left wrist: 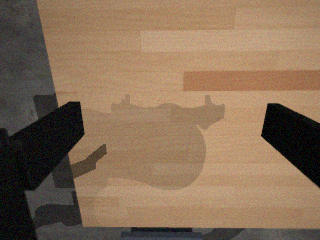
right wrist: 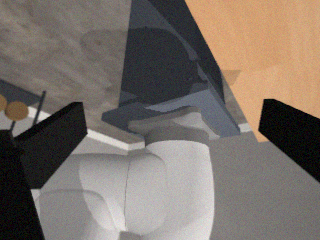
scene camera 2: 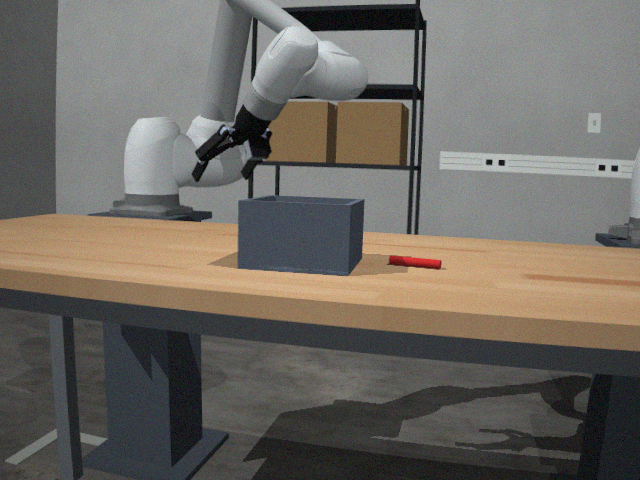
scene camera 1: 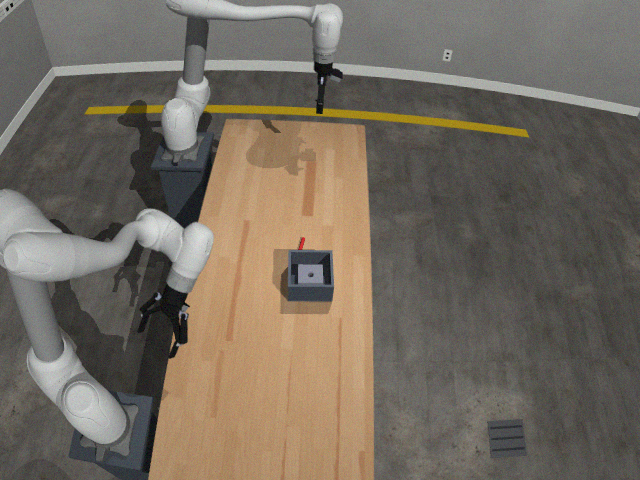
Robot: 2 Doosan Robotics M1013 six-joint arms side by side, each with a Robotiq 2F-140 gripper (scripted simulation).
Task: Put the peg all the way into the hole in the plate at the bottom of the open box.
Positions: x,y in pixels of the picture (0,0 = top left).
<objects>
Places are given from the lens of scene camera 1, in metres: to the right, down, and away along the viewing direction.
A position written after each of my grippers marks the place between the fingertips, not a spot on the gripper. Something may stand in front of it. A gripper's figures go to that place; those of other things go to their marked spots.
my right gripper [scene camera 1: 155,344]: -0.54, 0.34, 1.52
grey box [scene camera 1: 297,292]: -0.08, 0.18, 1.74
</objects>
